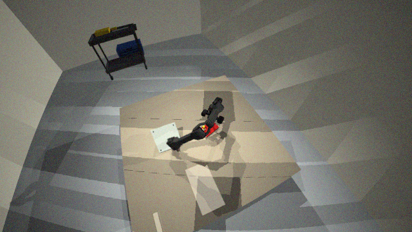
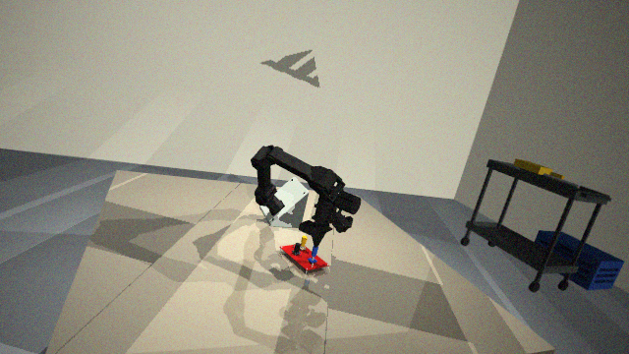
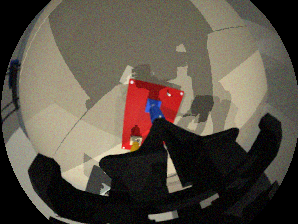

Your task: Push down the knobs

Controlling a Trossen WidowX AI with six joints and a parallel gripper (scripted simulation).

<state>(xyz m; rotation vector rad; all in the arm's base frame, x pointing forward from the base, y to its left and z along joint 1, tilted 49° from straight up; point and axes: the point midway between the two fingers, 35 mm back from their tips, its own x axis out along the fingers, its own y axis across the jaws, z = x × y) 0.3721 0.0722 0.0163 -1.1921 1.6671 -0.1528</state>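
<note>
The blue knob lies 10 mm below my gripper tip. Also, from my gripper tip: yellow knob: 80 mm behind, 10 mm to the right, 20 mm below.
</note>
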